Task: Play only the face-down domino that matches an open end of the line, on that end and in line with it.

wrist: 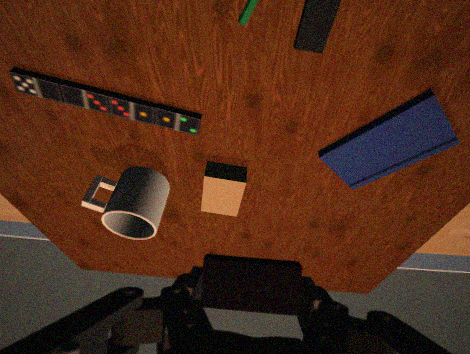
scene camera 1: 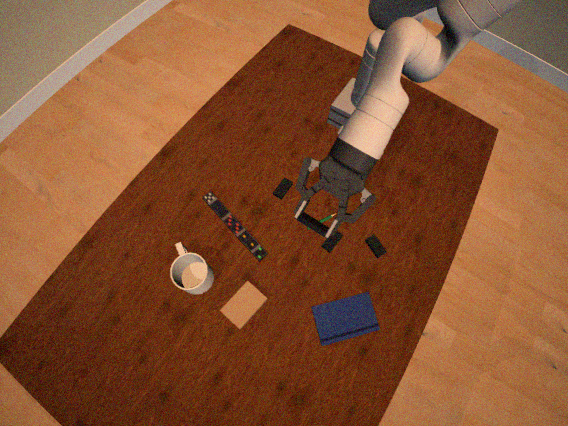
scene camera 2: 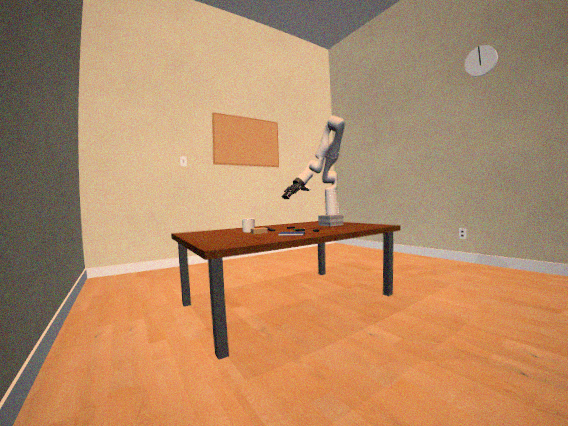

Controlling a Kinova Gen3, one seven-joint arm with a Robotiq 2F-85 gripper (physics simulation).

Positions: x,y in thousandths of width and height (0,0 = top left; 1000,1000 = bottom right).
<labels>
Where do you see a tan block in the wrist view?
478,521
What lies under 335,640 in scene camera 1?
A white mug.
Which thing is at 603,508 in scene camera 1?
My gripper.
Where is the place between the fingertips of my gripper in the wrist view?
533,812
</labels>
